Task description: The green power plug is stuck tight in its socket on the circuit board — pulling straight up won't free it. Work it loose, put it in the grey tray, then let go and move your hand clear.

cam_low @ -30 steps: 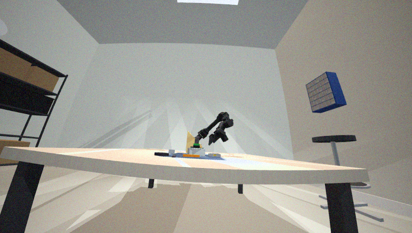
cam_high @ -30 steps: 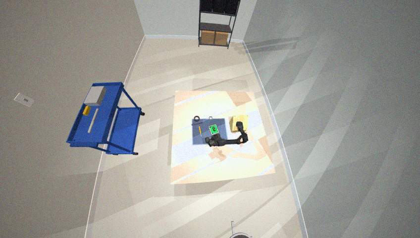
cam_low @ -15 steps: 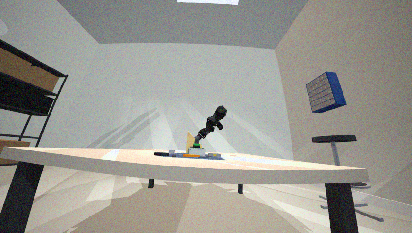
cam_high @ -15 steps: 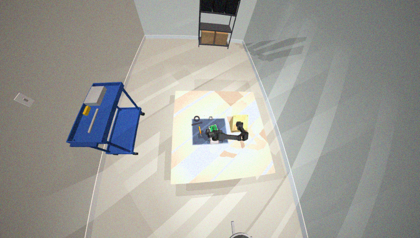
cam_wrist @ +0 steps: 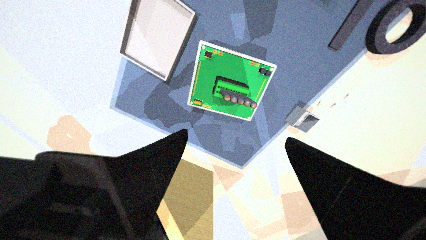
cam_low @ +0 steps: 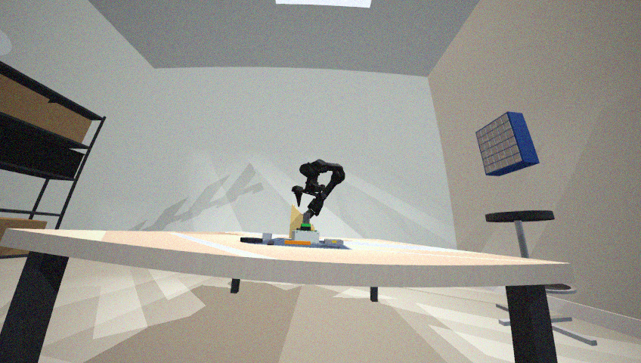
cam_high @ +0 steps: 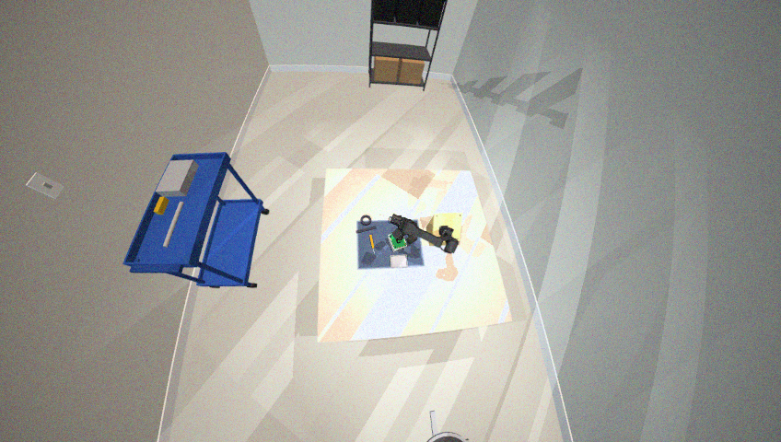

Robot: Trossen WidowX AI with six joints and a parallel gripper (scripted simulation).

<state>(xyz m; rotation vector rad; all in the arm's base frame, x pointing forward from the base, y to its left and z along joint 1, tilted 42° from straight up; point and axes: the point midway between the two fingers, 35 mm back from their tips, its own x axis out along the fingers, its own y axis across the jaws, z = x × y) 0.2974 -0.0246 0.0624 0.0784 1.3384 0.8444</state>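
My gripper tip is now 20 mm short of the green power plug and 80 mm above it. From my gripper tip the other things lie so: blue mat: 70 mm ahead, 160 mm below; dark bar: 230 mm ahead, 110 mm to the right, 160 mm below.
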